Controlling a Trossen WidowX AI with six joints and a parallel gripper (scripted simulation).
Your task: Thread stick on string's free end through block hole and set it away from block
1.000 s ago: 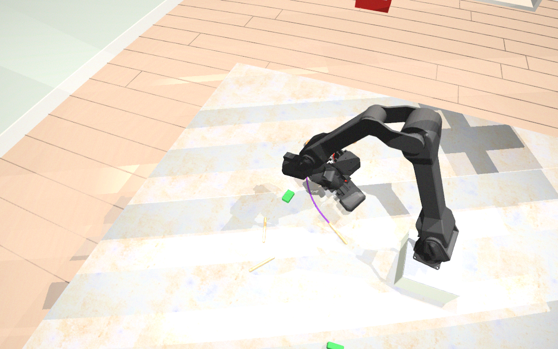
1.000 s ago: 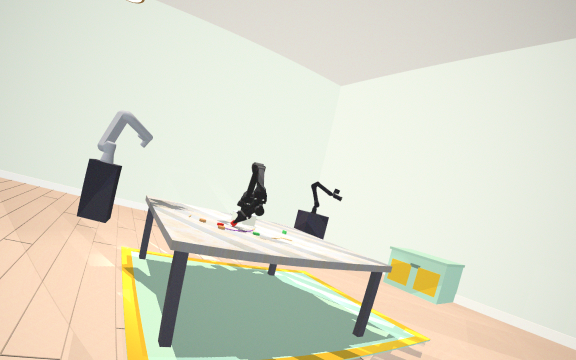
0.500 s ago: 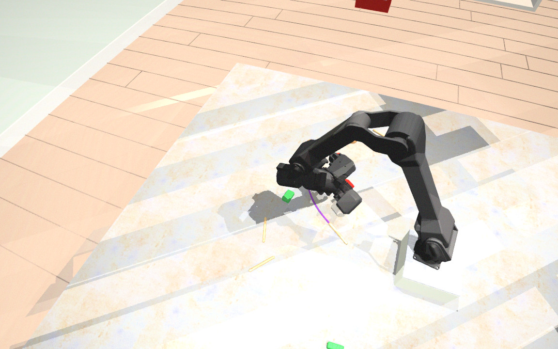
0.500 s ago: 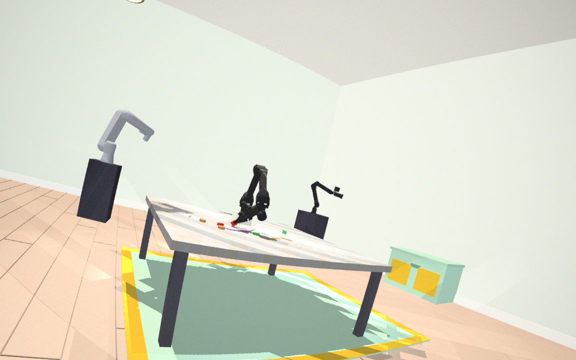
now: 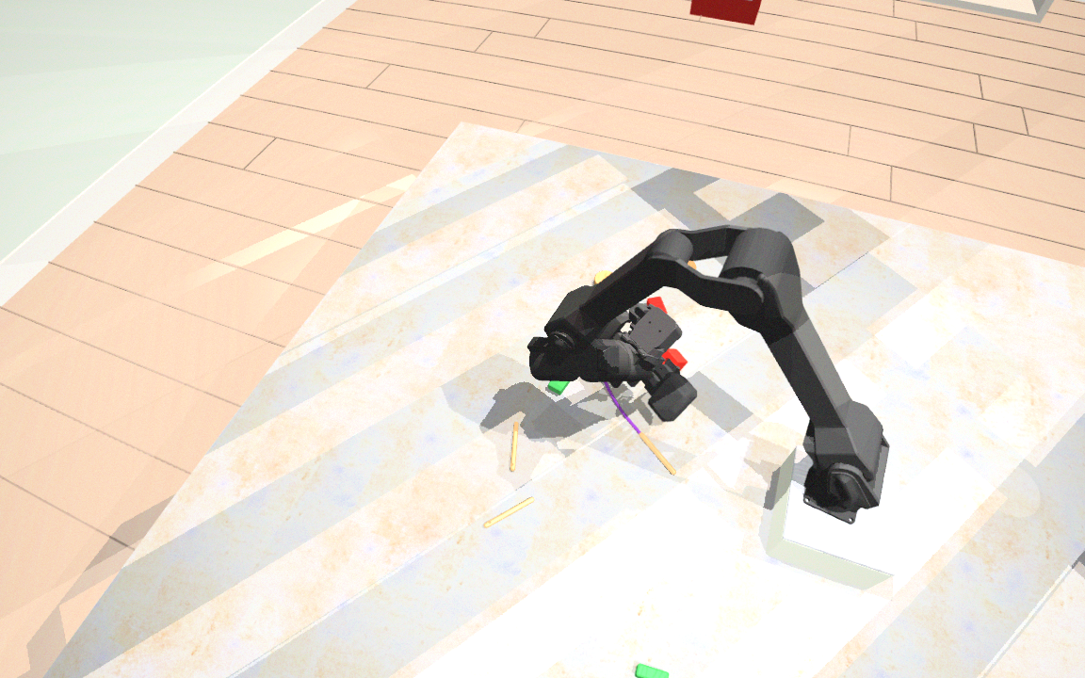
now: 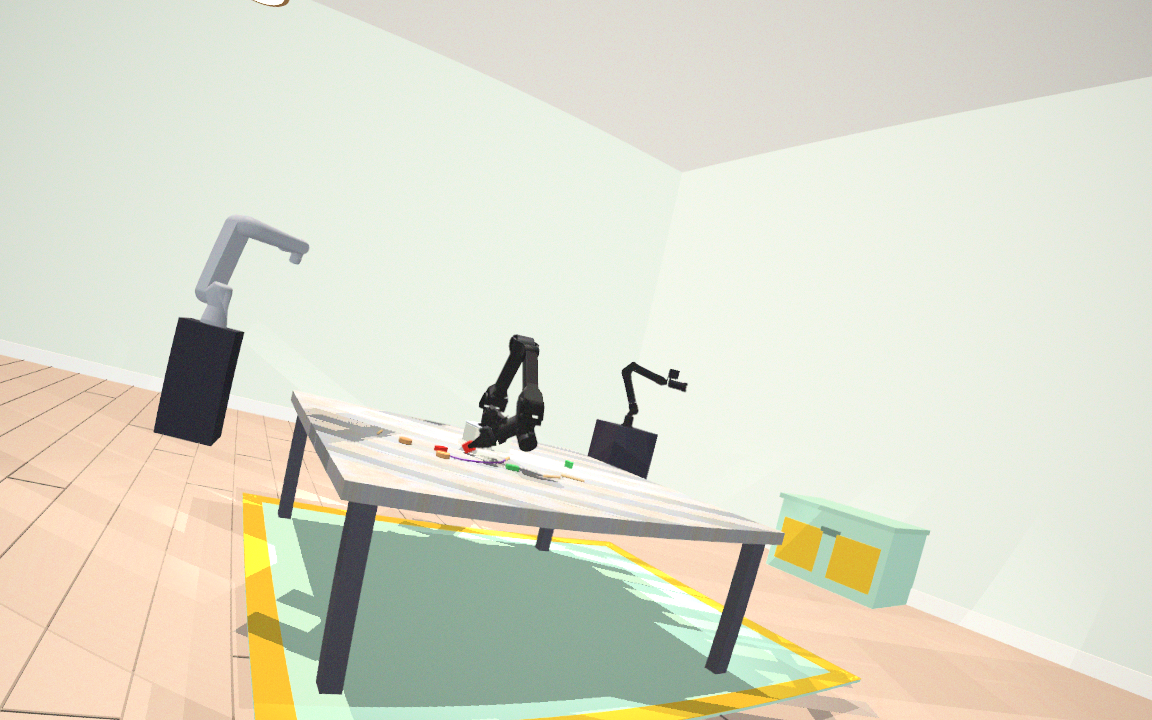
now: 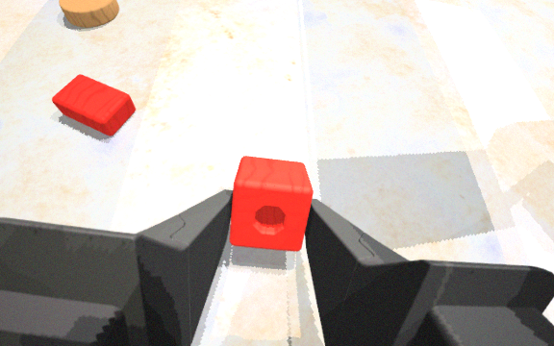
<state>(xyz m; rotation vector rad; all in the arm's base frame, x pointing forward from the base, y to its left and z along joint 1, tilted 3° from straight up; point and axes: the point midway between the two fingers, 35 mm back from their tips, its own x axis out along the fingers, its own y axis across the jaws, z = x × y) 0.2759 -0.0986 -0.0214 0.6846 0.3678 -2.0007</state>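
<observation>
Right now my gripper tip is right at the red wooden block. From my gripper tip the other things lie so: flat red block: 6 cm ahead, 10 cm to the right, 2 cm below; green block: 14 cm ahead, 10 cm to the left, 2 cm below; thin wooden stick: 3 cm behind, 14 cm to the left, 2 cm below.
</observation>
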